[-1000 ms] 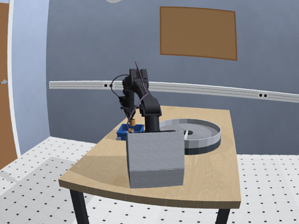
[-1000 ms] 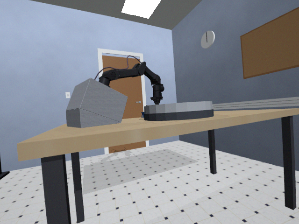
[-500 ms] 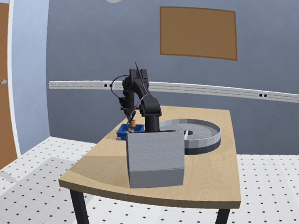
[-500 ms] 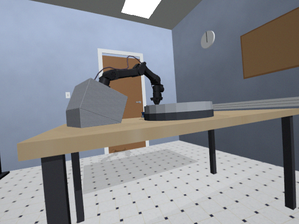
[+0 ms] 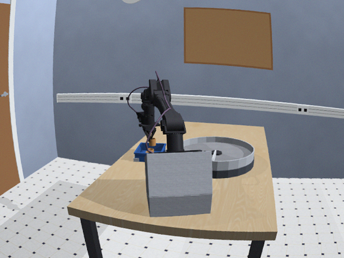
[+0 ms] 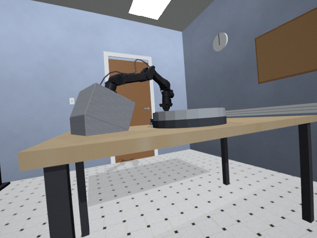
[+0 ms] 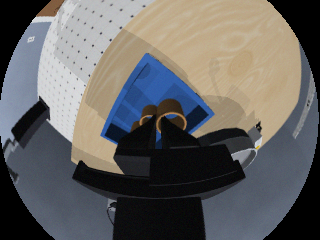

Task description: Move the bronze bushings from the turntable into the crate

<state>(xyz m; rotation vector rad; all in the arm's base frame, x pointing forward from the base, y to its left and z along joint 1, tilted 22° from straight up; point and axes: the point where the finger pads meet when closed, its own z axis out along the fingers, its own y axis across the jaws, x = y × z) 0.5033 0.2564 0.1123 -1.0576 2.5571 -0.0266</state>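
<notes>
My gripper is now 40 mm past the blue crate, 20 mm to the left of it and 60 mm above it. Round my hand: grey turntable (50 mm behind, 380 mm to the right, 30 mm below).
</notes>
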